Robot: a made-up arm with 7 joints. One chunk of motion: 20 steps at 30 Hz.
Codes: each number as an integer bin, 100 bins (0 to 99) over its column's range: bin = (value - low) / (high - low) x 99, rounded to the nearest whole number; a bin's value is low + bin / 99 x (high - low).
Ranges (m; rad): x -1..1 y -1..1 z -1..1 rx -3.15..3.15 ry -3.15..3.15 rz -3.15..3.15
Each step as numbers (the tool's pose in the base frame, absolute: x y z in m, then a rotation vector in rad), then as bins.
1 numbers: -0.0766 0.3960 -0.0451 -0.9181 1.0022 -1.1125
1 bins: 46 69 47 35 65 32
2 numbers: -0.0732 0.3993 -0.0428 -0.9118 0.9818 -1.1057
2 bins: 46 69 47 35 65 32
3 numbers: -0.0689 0.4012 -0.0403 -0.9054 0.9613 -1.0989
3 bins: 46 69 48 35 65 32
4 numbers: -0.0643 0.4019 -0.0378 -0.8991 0.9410 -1.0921
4 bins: 46 69 48 35 64 32
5 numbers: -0.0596 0.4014 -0.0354 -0.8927 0.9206 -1.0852
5 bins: 47 69 48 35 64 32
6 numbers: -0.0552 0.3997 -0.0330 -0.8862 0.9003 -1.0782
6 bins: 47 69 48 36 64 33
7 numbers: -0.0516 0.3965 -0.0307 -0.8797 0.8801 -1.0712
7 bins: 47 69 48 36 63 33
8 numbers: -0.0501 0.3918 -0.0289 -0.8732 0.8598 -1.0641
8 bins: 47 69 48 36 63 33
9 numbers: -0.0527 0.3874 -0.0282 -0.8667 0.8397 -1.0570
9 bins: 47 69 48 36 63 33
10 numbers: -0.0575 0.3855 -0.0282 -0.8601 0.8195 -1.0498
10 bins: 47 69 48 36 62 33
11 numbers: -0.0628 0.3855 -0.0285 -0.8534 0.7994 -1.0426
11 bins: 46 69 48 36 62 33
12 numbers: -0.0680 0.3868 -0.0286 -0.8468 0.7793 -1.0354
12 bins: 46 69 48 36 62 33
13 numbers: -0.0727 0.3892 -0.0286 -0.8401 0.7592 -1.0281
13 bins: 46 69 48 36 61 33
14 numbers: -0.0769 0.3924 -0.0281 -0.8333 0.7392 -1.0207
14 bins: 46 69 48 36 61 33
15 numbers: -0.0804 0.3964 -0.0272 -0.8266 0.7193 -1.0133
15 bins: 46 69 48 37 61 34
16 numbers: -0.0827 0.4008 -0.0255 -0.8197 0.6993 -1.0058
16 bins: 45 69 48 37 60 34
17 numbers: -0.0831 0.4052 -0.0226 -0.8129 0.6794 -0.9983
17 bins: 45 70 48 37 60 34
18 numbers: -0.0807 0.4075 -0.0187 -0.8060 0.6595 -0.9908
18 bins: 46 70 49 37 60 34
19 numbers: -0.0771 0.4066 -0.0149 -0.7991 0.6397 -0.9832
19 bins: 46 70 49 37 60 34
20 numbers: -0.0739 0.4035 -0.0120 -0.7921 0.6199 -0.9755
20 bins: 46 69 49 37 59 34
